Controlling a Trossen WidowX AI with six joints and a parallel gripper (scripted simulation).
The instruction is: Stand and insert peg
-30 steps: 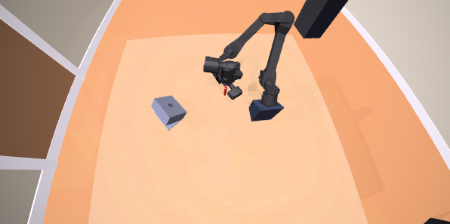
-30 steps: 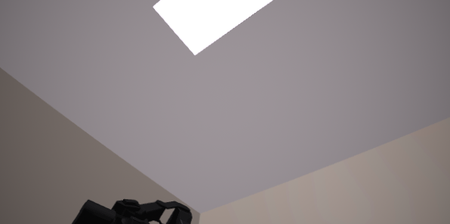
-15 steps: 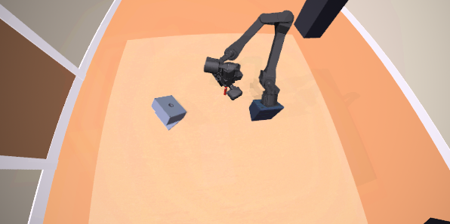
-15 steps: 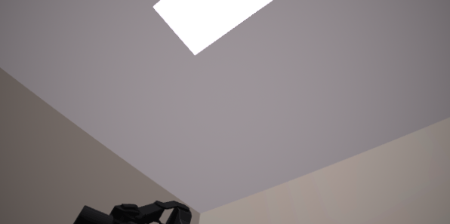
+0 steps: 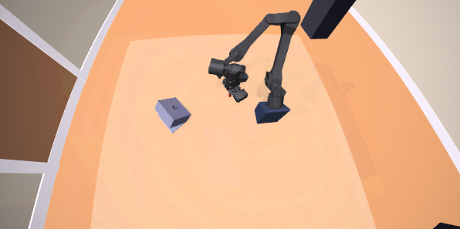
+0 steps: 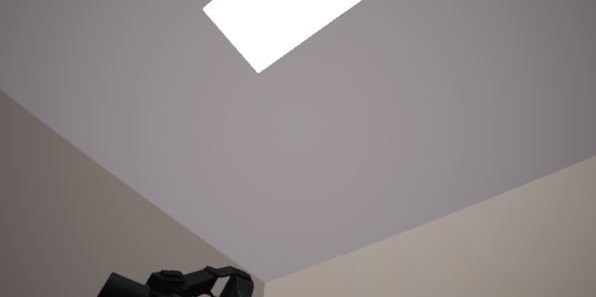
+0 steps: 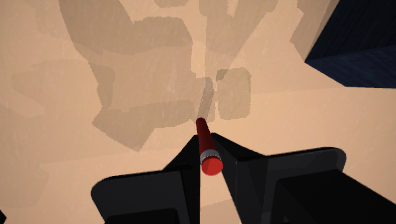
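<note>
The grey-blue sloped panel lies 300 mm ahead of my gripper tip, 60 mm to the left of it and 10 mm above it. Round my gripper tip: red peg: 20 mm above.
</note>
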